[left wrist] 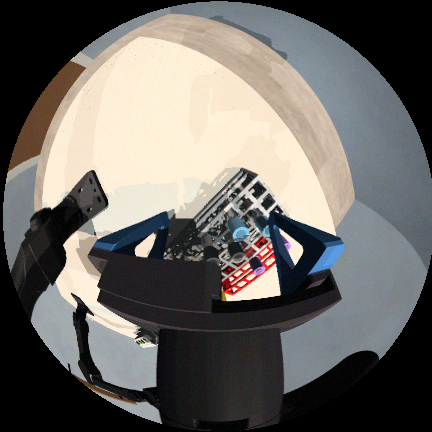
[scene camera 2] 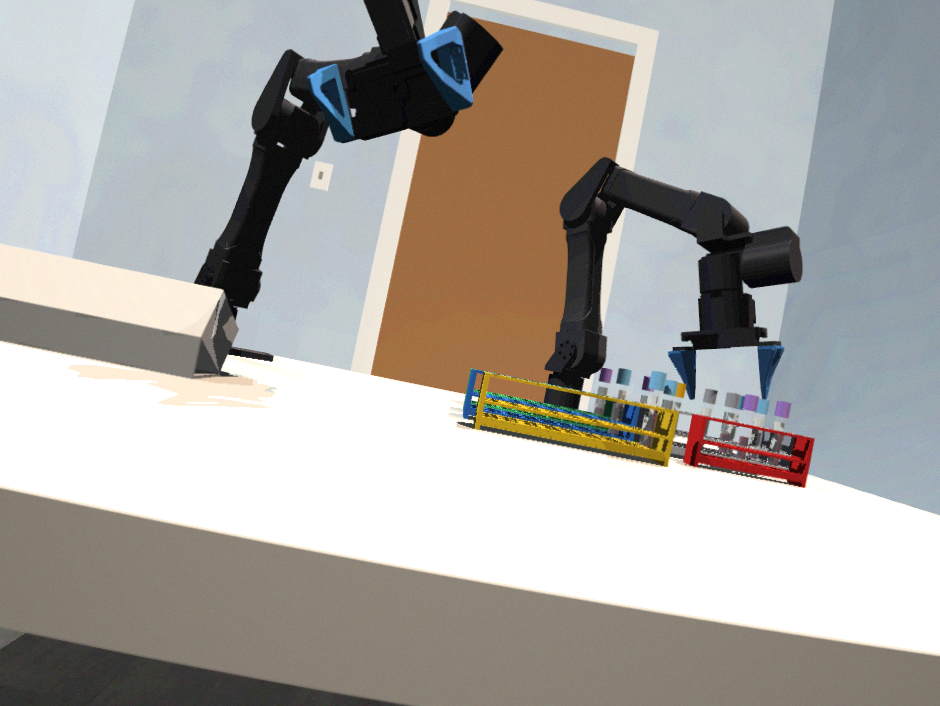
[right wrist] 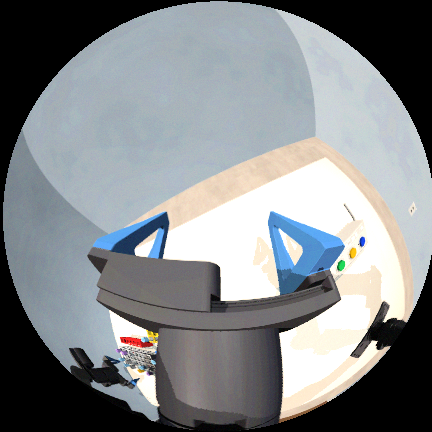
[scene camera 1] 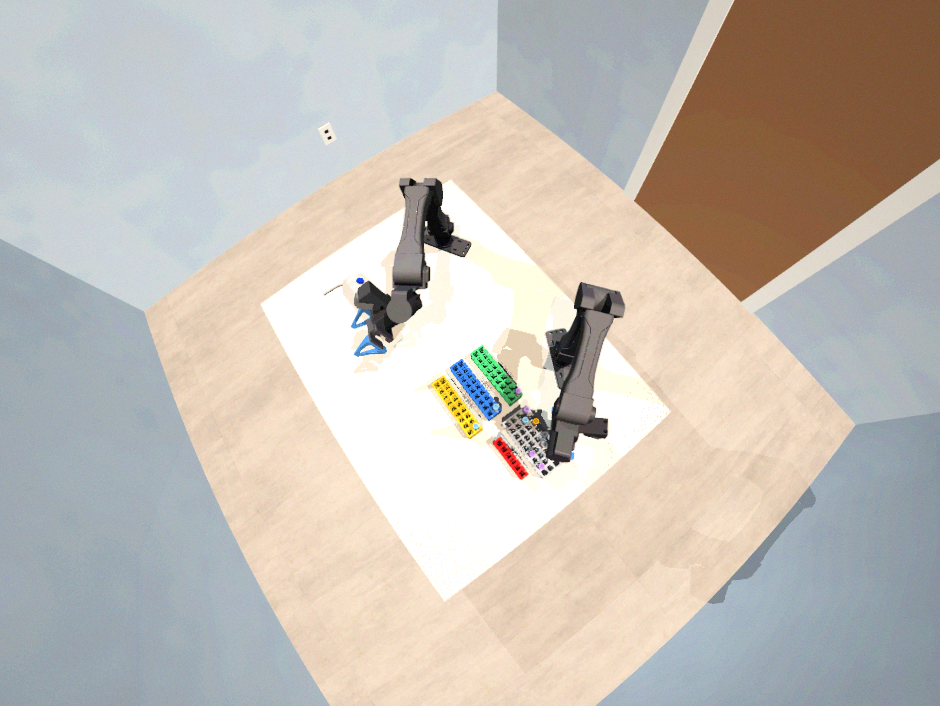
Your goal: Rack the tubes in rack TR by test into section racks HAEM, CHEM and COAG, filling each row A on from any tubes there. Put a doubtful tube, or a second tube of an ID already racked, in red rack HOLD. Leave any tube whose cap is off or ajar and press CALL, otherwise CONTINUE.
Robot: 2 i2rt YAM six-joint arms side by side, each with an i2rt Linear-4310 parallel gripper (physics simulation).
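Frame: origin at the left arm's base, x ahead, y left, z up, level; centimetres.
Where they show: left gripper, fingertip midpoint: [left wrist: 218, 216] [scene camera 2: 726, 399] [right wrist: 128, 369]; right gripper, fingertip midpoint: [scene camera 2: 363, 68] [right wrist: 217, 216] [scene camera 1: 353, 341]; left arm's base at its link origin: [left wrist: 74, 209] [scene camera 1: 562, 358]; right arm's base at its link origin: [left wrist: 82, 304] [scene camera 1: 444, 242].
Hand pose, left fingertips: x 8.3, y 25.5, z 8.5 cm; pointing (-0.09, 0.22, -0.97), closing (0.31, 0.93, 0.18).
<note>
Things, the pixels of their centre, and the offset from my left fingertips. "pt": a spot on its surface instead.
- Rack TR at the middle of its body: [scene camera 2: 713, 439] [left wrist: 219, 239] [scene camera 1: 533, 442] [right wrist: 140, 359] dx +7.0, dy -1.1, dz -5.7 cm
- light-blue at the middle of its body: [left wrist: 229, 213] [scene camera 2: 733, 425] dx +2.2, dy +1.3, dz -3.4 cm
- light-blue cap at the middle of its body: [left wrist: 252, 211] [scene camera 2: 757, 430] dx +3.1, dy +4.2, dz -3.4 cm
- white button box at a spot on its surface: [scene camera 1: 357, 282] pt dx +54.6, dy -62.3, dz -1.4 cm
Rack TR [left wrist: 220, 197], white-grey, holds several capped tubes: light-blue [left wrist: 240, 228], grey [left wrist: 235, 251] and purple [left wrist: 258, 266] caps show. My left gripper [scene camera 2: 727, 395] [left wrist: 218, 216] is open, pointing down over these tubes and holding none; its right-hand finger in its wrist view partly covers another light-blue cap [left wrist: 263, 227]. Red rack HOLD [scene camera 1: 509, 458] [scene camera 2: 694, 440] lies beside TR. Green [scene camera 1: 495, 373], blue [scene camera 1: 474, 389] and yellow [scene camera 1: 455, 406] section racks each show a cap at their TR end. Labels are unreadable. My right gripper [scene camera 1: 355, 339] [right wrist: 217, 216] is open, empty and raised, away from the racks.
A white button box [scene camera 1: 355, 282] stands by the right arm, with green [right wrist: 341, 265], yellow [right wrist: 353, 253] and blue [right wrist: 362, 242] buttons; their labels are unreadable. The left arm overhangs part of TR in scene camera 1. The section racks lie between the two arms.
</note>
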